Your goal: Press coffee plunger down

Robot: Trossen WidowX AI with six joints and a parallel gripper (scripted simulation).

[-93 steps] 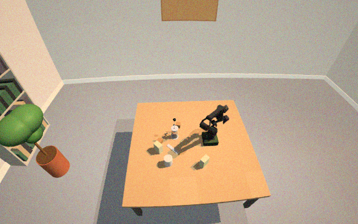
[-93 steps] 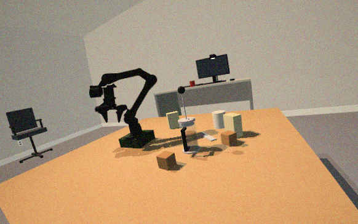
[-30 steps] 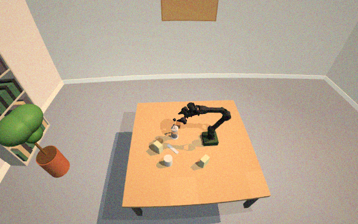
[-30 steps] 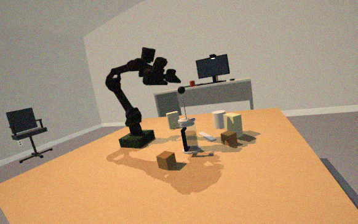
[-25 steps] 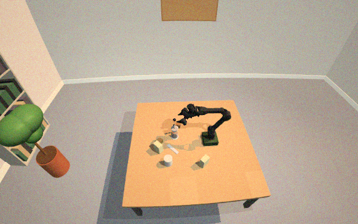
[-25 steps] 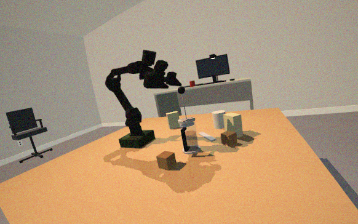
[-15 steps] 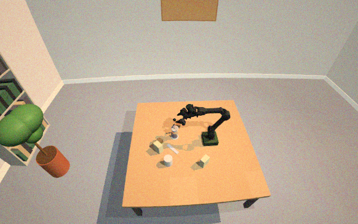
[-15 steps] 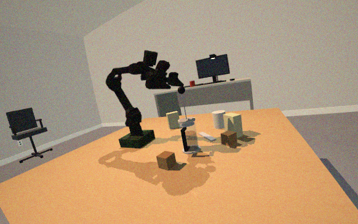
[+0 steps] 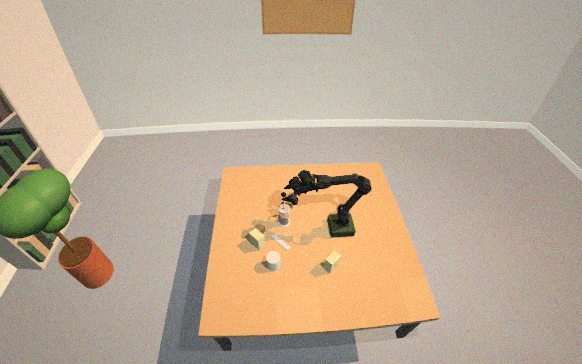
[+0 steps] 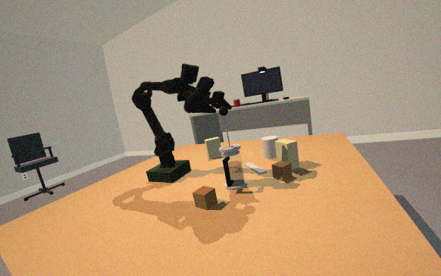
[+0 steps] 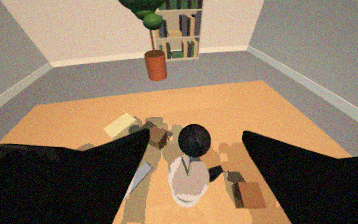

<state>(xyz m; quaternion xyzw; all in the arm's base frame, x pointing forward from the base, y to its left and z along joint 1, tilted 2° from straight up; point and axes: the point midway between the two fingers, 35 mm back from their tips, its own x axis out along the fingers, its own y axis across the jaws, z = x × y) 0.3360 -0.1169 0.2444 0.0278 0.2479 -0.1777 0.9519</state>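
Right now my gripper tip is 10 mm to the left of the coffee press and 140 mm above it. Round my gripper tip: flat grey strip (50 mm ahead, 150 mm to the left, 270 mm below); white cylinder (120 mm ahead, 310 mm to the left, 230 mm below).
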